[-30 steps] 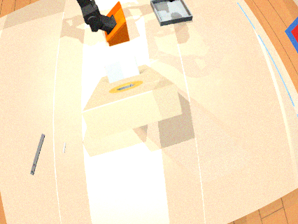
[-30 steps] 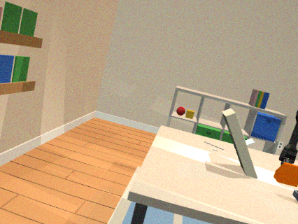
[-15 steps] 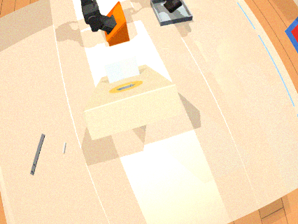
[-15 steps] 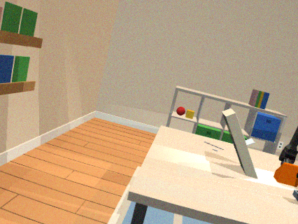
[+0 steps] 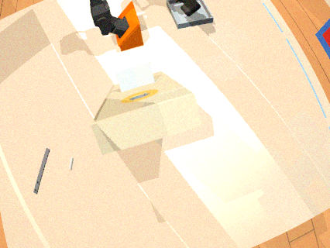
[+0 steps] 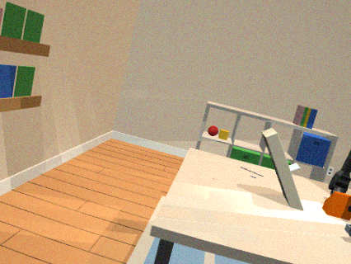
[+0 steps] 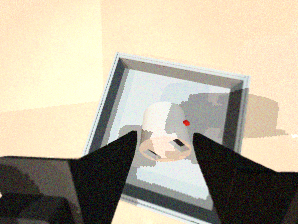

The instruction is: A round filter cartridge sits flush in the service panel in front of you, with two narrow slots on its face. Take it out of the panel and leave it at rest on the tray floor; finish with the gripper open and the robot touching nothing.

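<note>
My gripper tip is now 1 cm above the round filter cartridge. From my gripper tip the other things lie so: small pin 43 cm ahead, 59 cm to the right, 4 cm below; blue-grey tray 1 cm to the left, 4 cm below; service panel 37 cm ahead, 30 cm to the right, 13 cm above.
</note>
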